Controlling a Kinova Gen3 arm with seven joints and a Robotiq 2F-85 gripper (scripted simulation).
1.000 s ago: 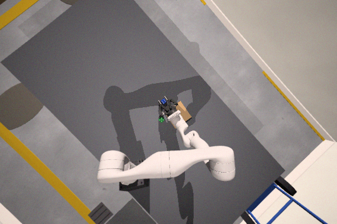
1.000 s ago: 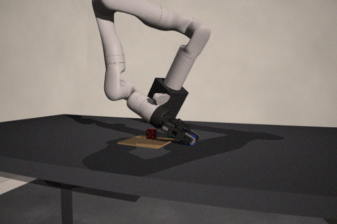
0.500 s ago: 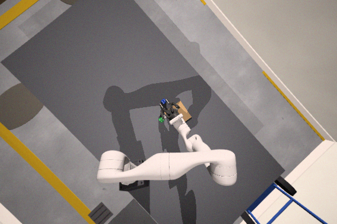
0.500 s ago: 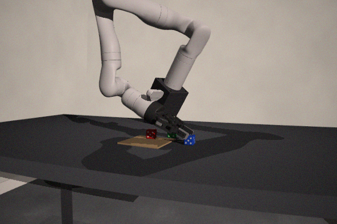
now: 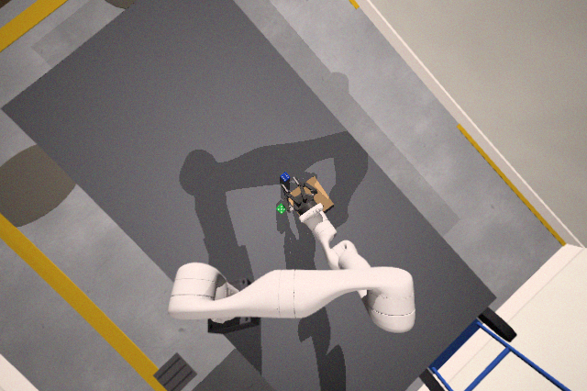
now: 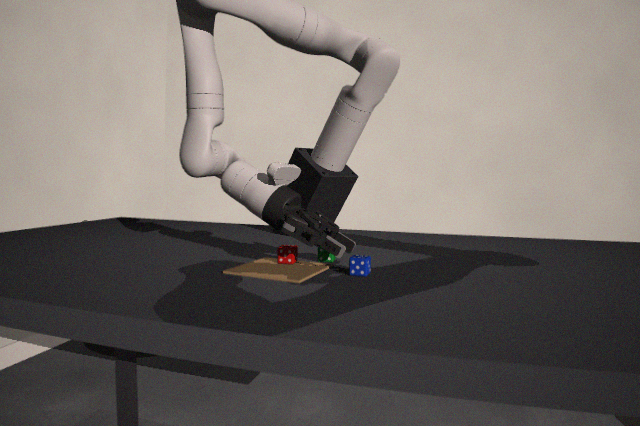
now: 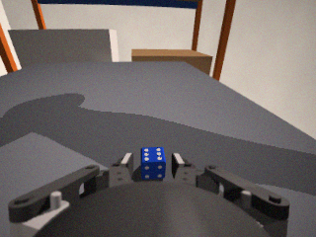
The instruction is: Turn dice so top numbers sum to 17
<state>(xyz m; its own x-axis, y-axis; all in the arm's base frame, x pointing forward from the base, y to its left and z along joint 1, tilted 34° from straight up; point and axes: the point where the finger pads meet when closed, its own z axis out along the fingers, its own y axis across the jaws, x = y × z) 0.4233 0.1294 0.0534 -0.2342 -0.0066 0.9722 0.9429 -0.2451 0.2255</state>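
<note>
Right now the blue die is 40 mm to the left of my hand and 30 mm below it. The rest, counted from my hand: red die 30 mm behind, 100 mm to the right, 30 mm below; then green die 90 mm behind, 50 mm to the right, 30 mm below; then tan mat 20 mm ahead, 100 mm to the right, 40 mm below.
</note>
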